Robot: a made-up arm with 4 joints.
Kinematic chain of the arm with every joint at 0, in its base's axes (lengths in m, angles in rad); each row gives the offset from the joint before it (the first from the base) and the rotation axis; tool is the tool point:
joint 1: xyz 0 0 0.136 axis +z
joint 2: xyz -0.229 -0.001 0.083 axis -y
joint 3: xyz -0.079 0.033 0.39 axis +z
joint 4: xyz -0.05 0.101 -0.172 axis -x
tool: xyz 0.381 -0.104 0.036
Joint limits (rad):
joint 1: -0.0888..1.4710
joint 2: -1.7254..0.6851
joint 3: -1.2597..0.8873
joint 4: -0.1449..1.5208
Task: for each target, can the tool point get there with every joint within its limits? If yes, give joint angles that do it. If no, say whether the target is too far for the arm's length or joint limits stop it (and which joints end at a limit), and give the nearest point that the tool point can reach.
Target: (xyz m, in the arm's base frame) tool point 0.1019 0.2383 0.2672
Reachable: yes | joints 0.0785 -0.8718 0.5596 0.4851
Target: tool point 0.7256 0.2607 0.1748
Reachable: no: joint limits stop it (at a limit: joint 1, joint 3) | nearest point 0.2722 0.0760 0.1928 | short by 0.490 m
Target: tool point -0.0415 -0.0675 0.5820
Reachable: yes | joints 1.0998 0.3054 -0.1641 0.5219
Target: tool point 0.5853 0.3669 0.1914
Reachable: no: joint limits stop it (at a limit: joint 1, joint 3) | nearest point 0.2617 0.0951 0.2042 | short by 0.423 m
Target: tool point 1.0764 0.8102 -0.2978
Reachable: no: too far | nearest point 0.1130 0.3447 0.1009 | short by 1.142 m
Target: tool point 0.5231 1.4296 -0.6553
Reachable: no: too far | nearest point 0.1049 0.3310 0.0686 | short by 1.381 m
